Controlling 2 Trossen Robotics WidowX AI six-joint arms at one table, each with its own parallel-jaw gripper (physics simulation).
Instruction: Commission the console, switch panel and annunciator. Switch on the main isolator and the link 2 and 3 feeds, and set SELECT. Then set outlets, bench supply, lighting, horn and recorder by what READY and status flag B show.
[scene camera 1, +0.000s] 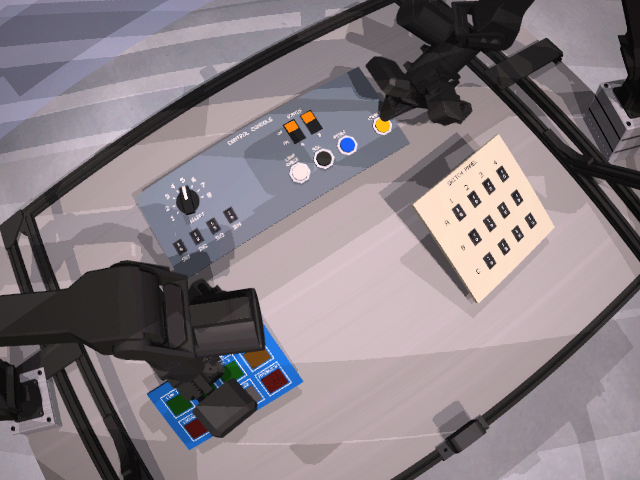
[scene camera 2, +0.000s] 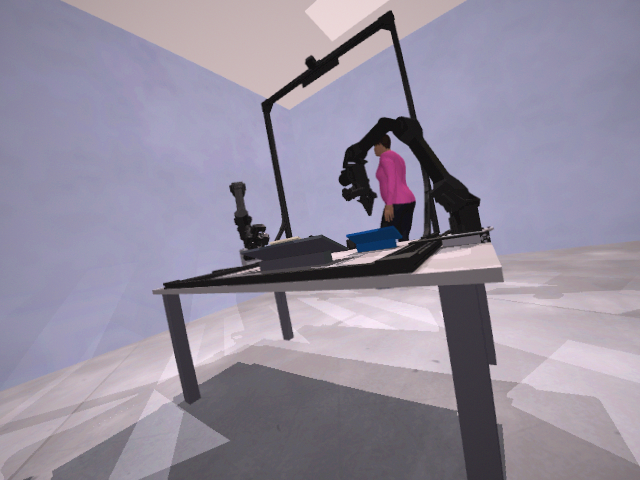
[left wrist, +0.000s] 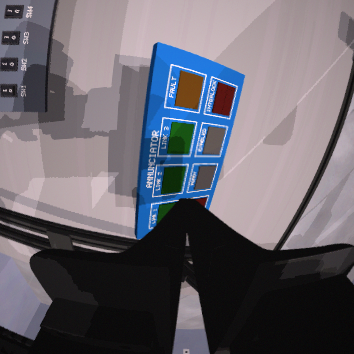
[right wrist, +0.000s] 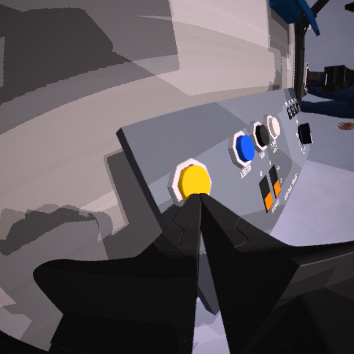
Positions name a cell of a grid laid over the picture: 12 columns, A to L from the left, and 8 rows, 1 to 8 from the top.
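Observation:
Scene camera 1 gives me my left gripper (scene camera 1: D7), which is shut and holds nothing, and my right gripper (scene camera 1: H2) as well. In scene camera 2 I find my left gripper again (scene camera 2: G4). The left wrist view shows that same left gripper (left wrist: G5). As for the right wrist view, it has my right gripper (right wrist: G5), and a yellow ENABLE button (right wrist: G5) is visible there too.

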